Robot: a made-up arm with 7 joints. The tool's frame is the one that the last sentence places. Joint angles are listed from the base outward.
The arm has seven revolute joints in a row. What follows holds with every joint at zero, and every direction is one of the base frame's. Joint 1 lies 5 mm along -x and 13 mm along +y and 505 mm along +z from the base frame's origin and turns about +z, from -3.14 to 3.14 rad. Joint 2 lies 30 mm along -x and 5 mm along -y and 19 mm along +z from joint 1 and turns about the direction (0, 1, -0.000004), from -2.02 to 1.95 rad. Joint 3 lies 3 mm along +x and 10 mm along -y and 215 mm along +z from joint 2 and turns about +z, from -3.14 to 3.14 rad. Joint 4 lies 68 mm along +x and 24 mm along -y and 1 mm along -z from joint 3 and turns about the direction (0, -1, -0.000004), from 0.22 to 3.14 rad. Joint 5 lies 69 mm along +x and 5 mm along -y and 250 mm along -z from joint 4 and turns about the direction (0, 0.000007, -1), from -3.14 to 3.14 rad. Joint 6 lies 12 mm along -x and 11 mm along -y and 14 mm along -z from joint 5 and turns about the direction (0, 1, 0.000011), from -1.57 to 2.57 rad. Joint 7 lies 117 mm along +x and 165 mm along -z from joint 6 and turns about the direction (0, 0.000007, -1), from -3.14 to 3.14 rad. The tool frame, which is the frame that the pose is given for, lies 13 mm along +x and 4 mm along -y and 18 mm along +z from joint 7; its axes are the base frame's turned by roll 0.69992, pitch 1.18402 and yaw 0.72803 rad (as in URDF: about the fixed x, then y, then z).
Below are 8 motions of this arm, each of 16 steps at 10 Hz.
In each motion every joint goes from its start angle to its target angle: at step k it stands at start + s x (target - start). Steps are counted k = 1, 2, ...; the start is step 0. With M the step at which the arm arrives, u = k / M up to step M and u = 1 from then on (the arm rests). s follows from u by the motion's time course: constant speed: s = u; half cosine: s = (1 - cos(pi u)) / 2; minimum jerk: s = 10 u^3 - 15 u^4 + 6 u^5.
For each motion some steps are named. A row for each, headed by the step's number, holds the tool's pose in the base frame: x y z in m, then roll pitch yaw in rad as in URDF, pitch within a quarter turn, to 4 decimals.
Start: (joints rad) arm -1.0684 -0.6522 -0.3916 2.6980 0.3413 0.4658 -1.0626
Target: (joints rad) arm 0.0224 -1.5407 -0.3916 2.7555 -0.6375 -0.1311 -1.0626
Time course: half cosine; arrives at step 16
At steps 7, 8, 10, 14, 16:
7: -0.4963 0.2696 0.9624 2.0921 -1.3616 2.1097
8: -0.5479 0.2469 0.9075 1.7915 -1.2504 2.4082
10: -0.6278 0.1739 0.7943 1.4731 -1.0224 2.7173
14: -0.6770 0.0300 0.6347 1.1510 -0.7197 3.0052
16: -0.6775 0.0081 0.6133 1.1079 -0.6804 3.0409

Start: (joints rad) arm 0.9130 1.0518 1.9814 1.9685 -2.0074 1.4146 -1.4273
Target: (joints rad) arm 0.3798 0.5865 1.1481 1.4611 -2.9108 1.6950 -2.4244
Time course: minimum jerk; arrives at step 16
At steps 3, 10, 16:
3: -0.0794 0.5731 0.7718 -2.3942 0.8706 1.2353
10: 0.1470 0.5503 0.7305 2.5784 -0.2980 -0.0475
16: 0.2352 0.5008 0.7274 2.3341 -0.8314 -0.3290

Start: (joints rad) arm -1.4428 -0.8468 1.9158 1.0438 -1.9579 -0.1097 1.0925
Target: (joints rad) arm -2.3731 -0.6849 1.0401 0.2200 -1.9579 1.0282 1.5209
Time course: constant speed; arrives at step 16
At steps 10, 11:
10: 0.2513 -0.2554 0.4953 -1.5646 0.2690 -1.2259
11: 0.2017 -0.2849 0.5031 -1.5436 0.2105 -1.3676

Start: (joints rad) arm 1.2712 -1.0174 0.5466 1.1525 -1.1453 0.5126 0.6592
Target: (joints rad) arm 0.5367 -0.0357 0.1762 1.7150 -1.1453 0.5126 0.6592
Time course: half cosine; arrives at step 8
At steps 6, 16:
6: 0.2690 0.3280 0.9502 -0.5277 -0.1637 0.7719
16: 0.3579 0.2960 0.9191 -0.4990 -0.1032 0.6084

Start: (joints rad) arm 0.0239 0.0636 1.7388 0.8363 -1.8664 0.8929 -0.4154
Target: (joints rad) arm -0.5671 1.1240 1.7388 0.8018 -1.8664 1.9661 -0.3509
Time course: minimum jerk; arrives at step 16
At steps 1, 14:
1: -0.0540 0.4708 0.4993 -2.7697 0.6662 0.7676
14: 0.3076 0.3082 0.4289 -2.6103 1.0189 -0.5461

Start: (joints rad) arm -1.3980 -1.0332 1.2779 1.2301 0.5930 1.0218 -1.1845
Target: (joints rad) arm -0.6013 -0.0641 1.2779 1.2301 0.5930 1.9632 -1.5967
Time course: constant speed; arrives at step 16
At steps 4, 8, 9, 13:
4: 0.4064 0.1640 0.6310 -0.2504 1.3575 1.0552
8: 0.3475 0.2197 0.5878 0.7498 1.0951 2.3048
9: 0.3292 0.2330 0.5788 0.8122 1.0000 2.4396
13: 0.2449 0.2759 0.5536 0.8718 0.6033 2.8339

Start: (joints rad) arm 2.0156 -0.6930 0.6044 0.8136 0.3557 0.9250 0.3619
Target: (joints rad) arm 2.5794 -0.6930 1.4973 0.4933 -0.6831 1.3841 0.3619
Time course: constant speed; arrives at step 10
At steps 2, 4, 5, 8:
2: -0.3358 0.1260 0.6213 -0.0012 0.9161 2.5306
4: -0.3367 0.0608 0.5692 -0.6421 0.9926 2.2434
5: -0.3307 0.0332 0.5480 -0.9692 0.9571 2.0919
8: -0.3025 -0.0336 0.5057 -1.6473 0.6472 1.9595

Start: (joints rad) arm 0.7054 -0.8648 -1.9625 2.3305 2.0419 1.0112 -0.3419
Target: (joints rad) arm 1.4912 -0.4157 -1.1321 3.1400 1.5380 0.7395 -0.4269
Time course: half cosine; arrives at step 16
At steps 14, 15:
14: 0.0021 -0.3025 1.1382 -1.6159 -1.0544 3.0488
15: 0.0007 -0.2979 1.1386 -1.6232 -1.0333 3.0760

